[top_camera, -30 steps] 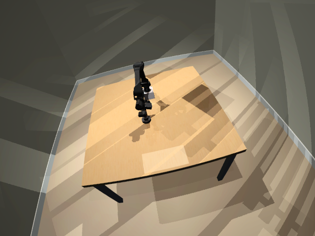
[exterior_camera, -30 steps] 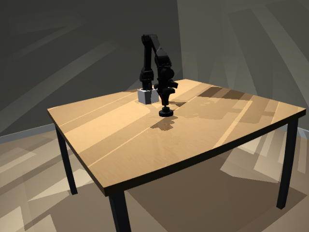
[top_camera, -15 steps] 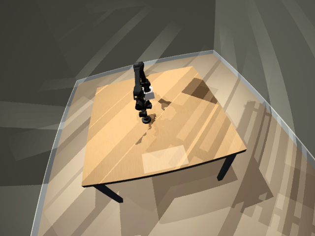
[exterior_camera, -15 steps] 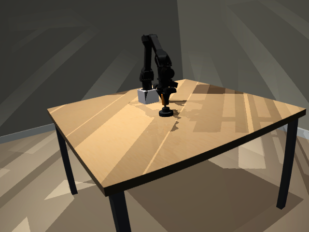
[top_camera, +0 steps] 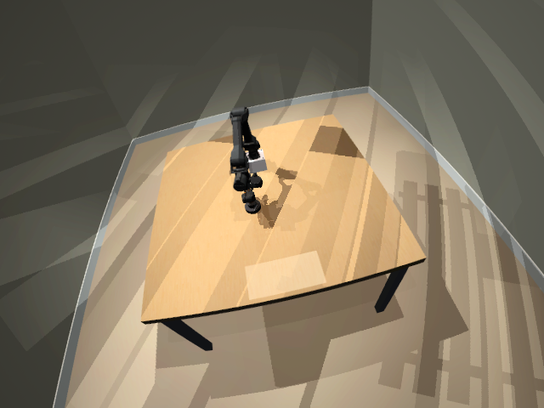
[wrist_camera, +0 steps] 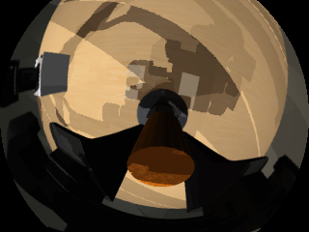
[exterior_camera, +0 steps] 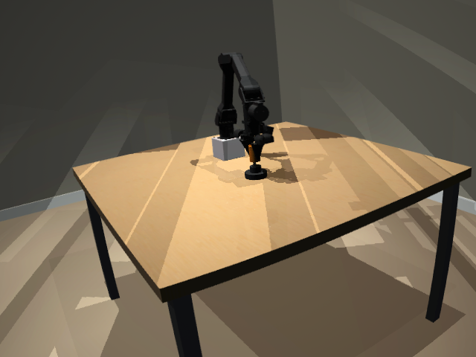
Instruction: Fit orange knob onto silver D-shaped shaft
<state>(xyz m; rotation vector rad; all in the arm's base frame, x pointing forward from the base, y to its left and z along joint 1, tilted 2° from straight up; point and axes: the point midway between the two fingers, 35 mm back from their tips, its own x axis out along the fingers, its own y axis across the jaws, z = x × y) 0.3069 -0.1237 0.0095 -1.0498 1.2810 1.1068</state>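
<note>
Now: gripper tip 3 cm below the orange knob. Round my gripper tip: round pedestal (4 cm below).
</note>
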